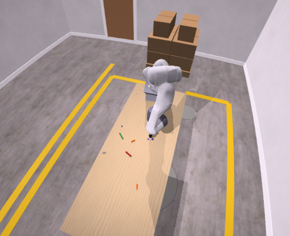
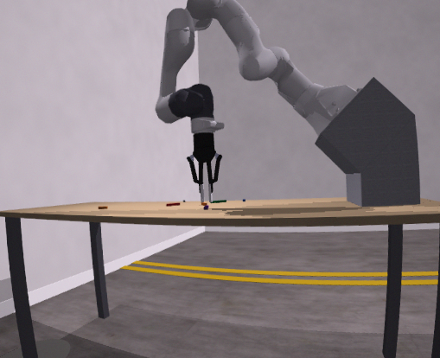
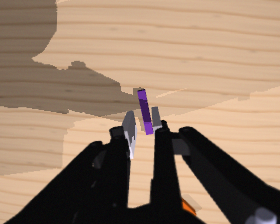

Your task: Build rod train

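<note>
My gripper is now 50 mm above the purple rod. Also, from my hand: small blue rod 130 mm behind, 300 mm to the right, 50 mm below; red rod 180 mm ahead, 190 mm to the right, 50 mm below; green rod 10 mm behind, 290 mm to the right, 50 mm below.
</note>
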